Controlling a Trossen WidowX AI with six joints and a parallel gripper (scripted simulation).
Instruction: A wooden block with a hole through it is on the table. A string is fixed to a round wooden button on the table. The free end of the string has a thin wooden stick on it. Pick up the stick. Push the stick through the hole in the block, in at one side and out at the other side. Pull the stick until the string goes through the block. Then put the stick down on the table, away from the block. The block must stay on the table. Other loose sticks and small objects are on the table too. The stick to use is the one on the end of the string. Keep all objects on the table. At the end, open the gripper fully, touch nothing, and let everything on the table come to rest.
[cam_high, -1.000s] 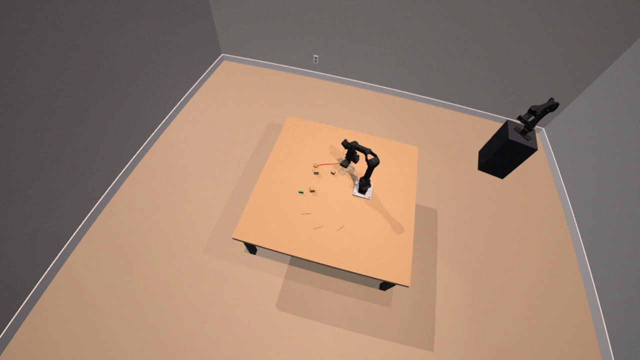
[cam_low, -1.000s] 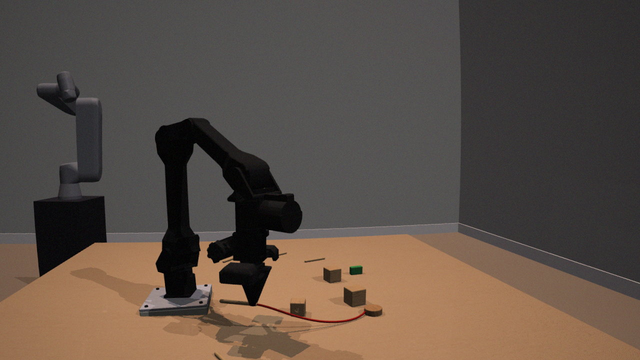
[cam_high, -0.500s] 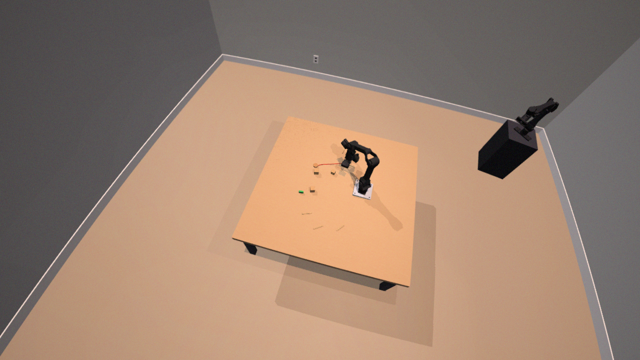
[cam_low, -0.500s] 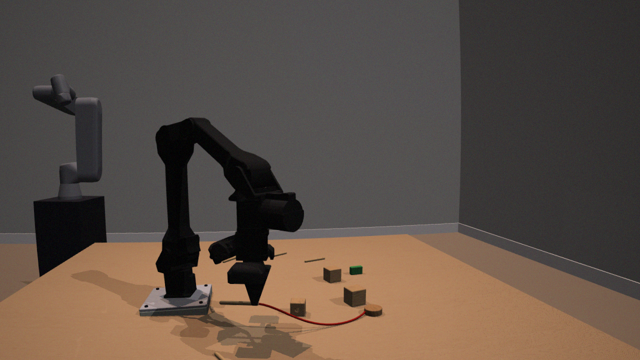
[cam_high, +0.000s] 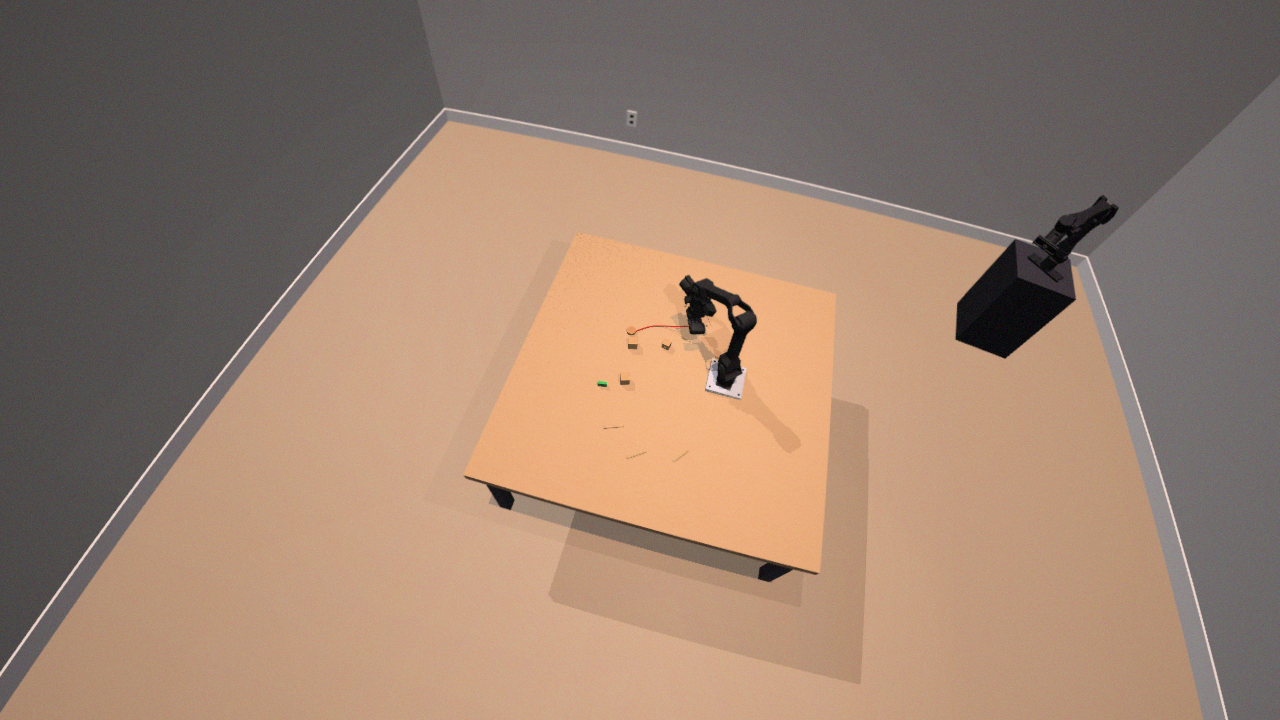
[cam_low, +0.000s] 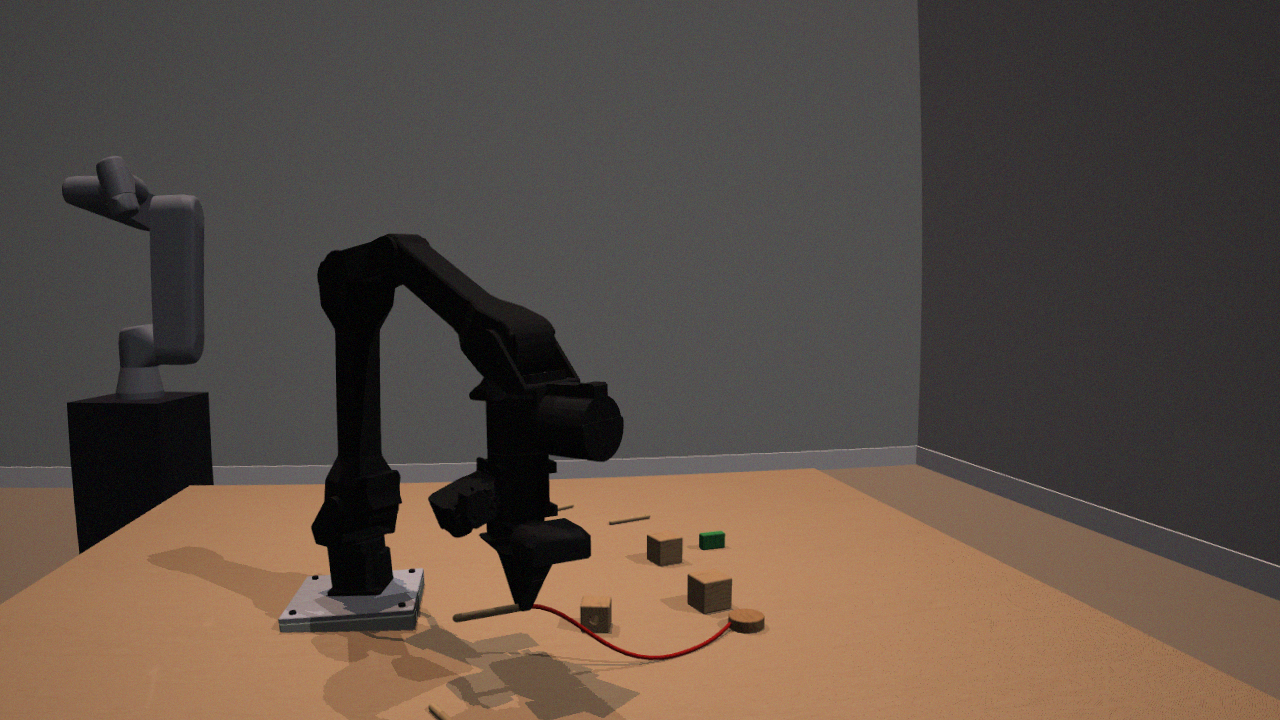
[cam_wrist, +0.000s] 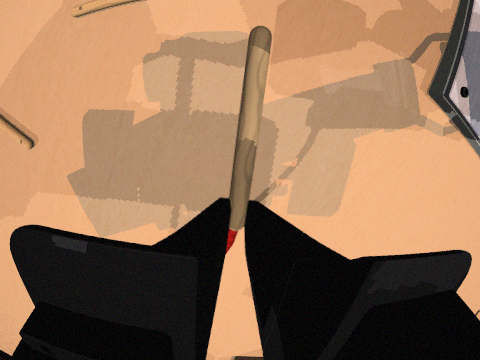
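Right now my gripper tip is 10 mm past the thin wooden stick and 10 mm to the left of it. Round my gripper tip: round wooden button: 230 mm ahead, 100 mm to the left, 60 mm below; small green block: 230 mm ahead, 390 mm to the left, 50 mm below.
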